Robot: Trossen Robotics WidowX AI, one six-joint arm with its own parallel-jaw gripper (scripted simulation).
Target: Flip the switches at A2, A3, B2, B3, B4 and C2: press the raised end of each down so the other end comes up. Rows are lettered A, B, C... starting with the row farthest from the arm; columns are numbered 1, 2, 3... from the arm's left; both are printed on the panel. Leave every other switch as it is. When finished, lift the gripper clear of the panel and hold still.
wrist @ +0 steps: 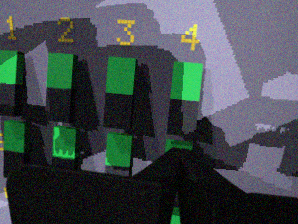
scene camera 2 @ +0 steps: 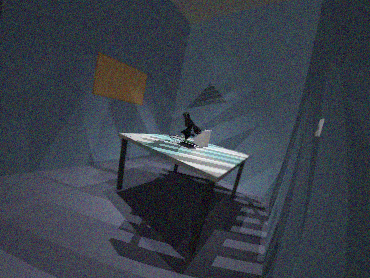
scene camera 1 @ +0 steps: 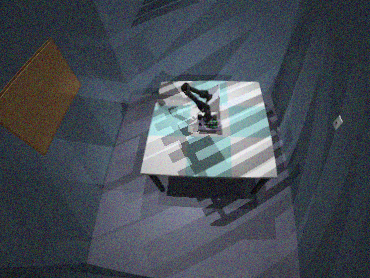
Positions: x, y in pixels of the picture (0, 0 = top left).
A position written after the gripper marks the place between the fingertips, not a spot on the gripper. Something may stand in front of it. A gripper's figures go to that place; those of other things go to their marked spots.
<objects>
The gripper [wrist: 179, 156]: 0.11 m from the lens. A rocker switch [wrist: 62, 68]: 0.12 m from the lens. A rocker switch [wrist: 121, 72] is 0.10 m from the lens. A rocker switch [wrist: 186, 81] is 0.10 m from the lens. A rocker switch [wrist: 22, 129] is 0.14 m from the lens.
</objects>
